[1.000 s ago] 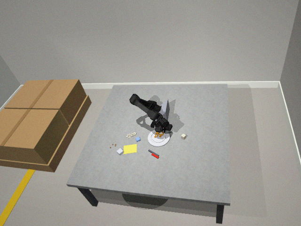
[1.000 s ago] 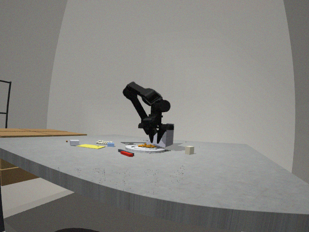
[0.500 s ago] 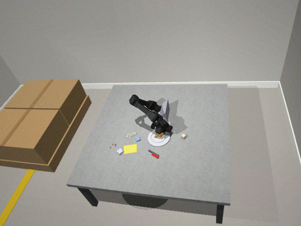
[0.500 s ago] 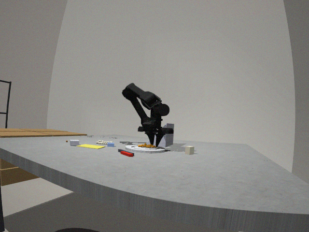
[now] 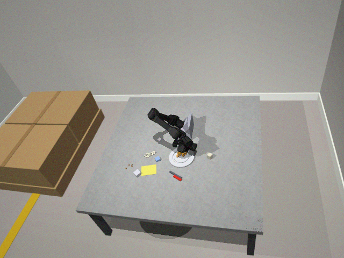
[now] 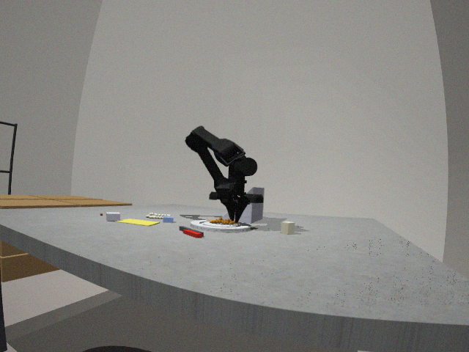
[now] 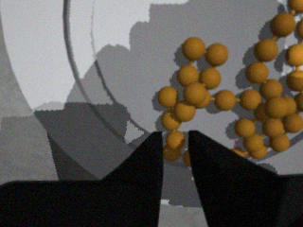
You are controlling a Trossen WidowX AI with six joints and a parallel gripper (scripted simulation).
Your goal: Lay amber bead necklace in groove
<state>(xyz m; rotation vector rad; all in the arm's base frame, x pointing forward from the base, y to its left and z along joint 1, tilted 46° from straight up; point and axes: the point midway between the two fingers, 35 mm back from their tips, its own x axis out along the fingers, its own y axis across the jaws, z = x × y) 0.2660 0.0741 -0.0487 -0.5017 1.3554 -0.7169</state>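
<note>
Right now my gripper tip is 4 cm short of the round bead board, 3 cm to the left of it and 1 cm above it. The rest, counted from my gripper tip: blue cube: 8 cm ahead, 22 cm to the right, 1 cm below; cream cube: 2 cm ahead, 19 cm to the left; red-handled tool: 23 cm ahead, 3 cm to the right, 1 cm below.
</note>
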